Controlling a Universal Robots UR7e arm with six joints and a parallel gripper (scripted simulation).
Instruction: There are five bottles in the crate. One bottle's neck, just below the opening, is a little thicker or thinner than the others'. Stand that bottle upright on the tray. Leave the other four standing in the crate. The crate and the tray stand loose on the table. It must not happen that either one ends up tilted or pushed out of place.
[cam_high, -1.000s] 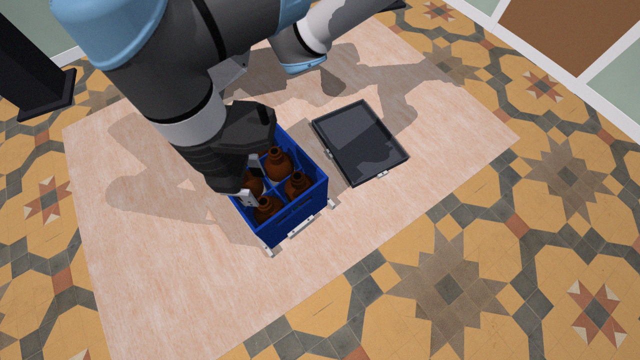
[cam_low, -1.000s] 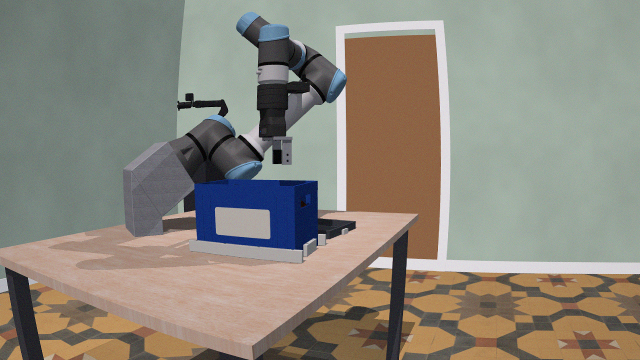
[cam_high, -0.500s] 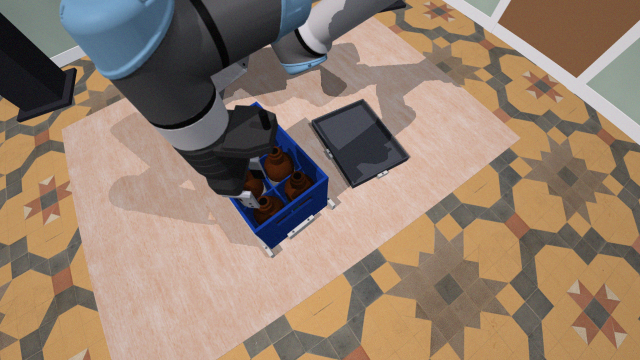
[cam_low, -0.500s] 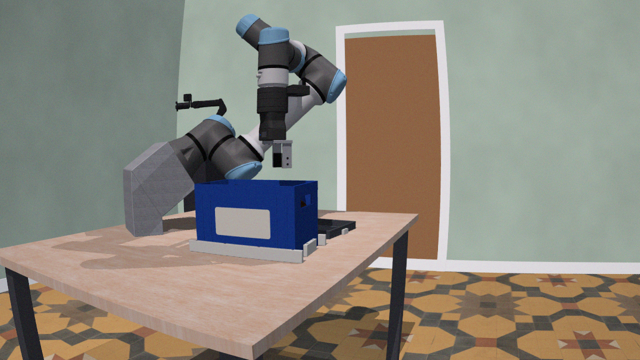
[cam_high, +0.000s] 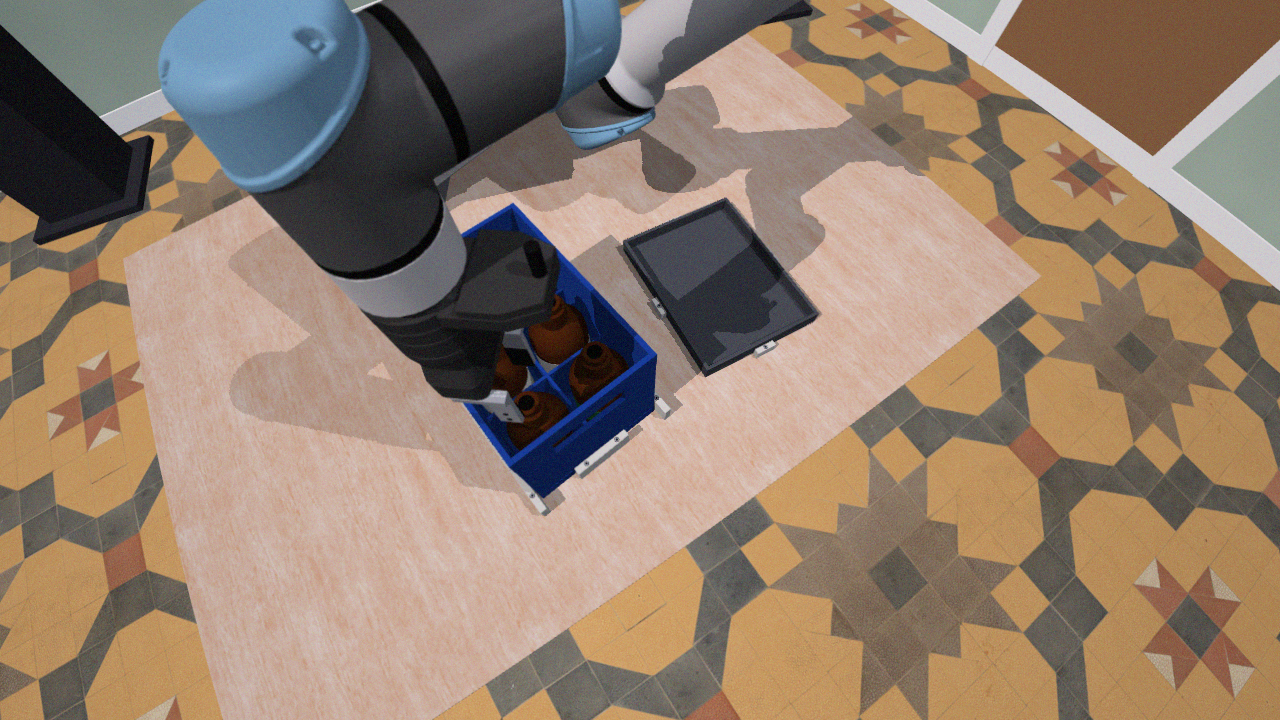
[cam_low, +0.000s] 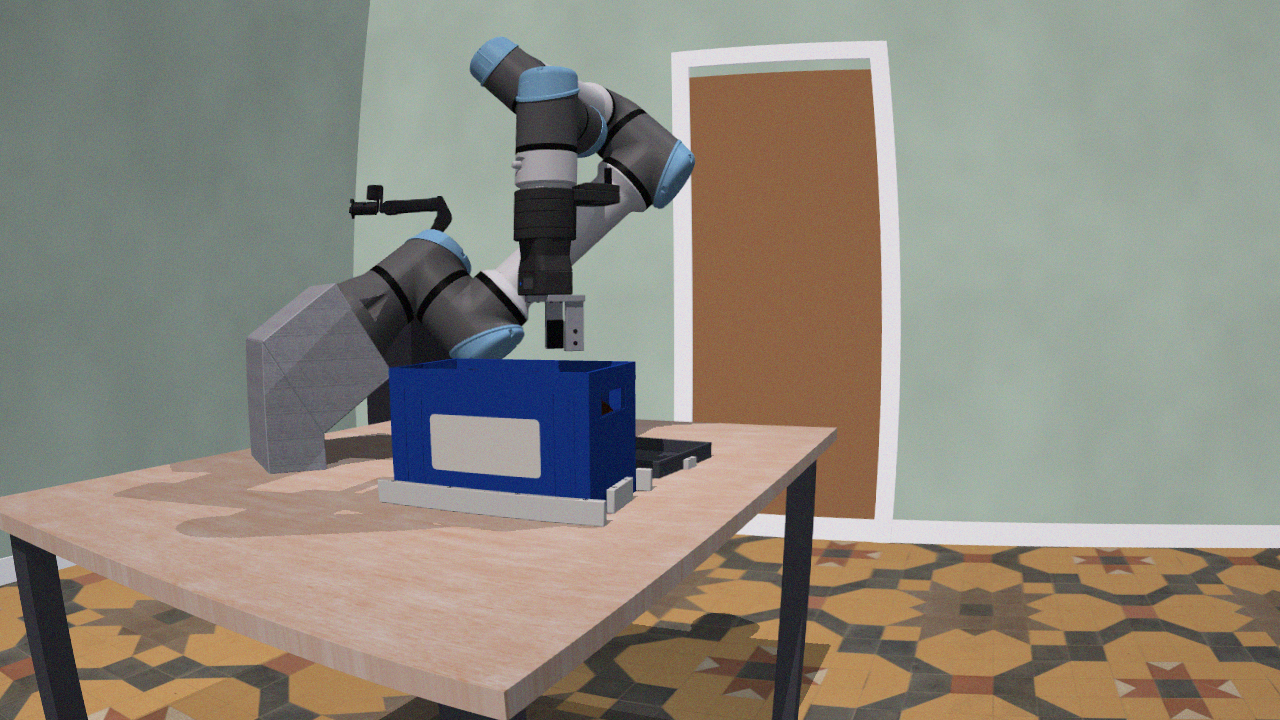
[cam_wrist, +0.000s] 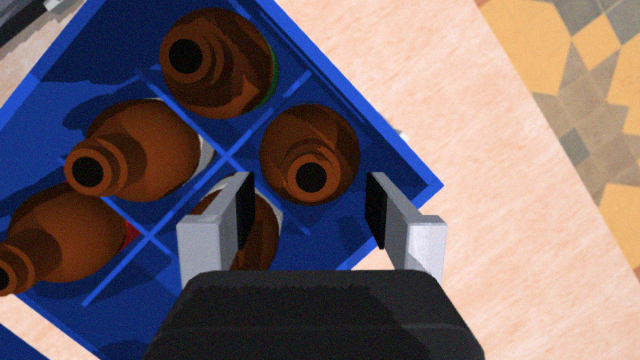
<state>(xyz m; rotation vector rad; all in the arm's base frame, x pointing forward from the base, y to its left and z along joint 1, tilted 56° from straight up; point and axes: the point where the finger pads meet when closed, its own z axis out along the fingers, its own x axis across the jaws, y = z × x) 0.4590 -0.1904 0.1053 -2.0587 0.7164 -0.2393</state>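
Now: the blue crate 13 cm below my hand, 10 cm behind it and 1 cm to the left of it. Round my hand: glass bottle 19 cm behind, 13 cm below, 3 cm to the left; dark tray 31 cm to the left, 20 cm below, 15 cm behind.
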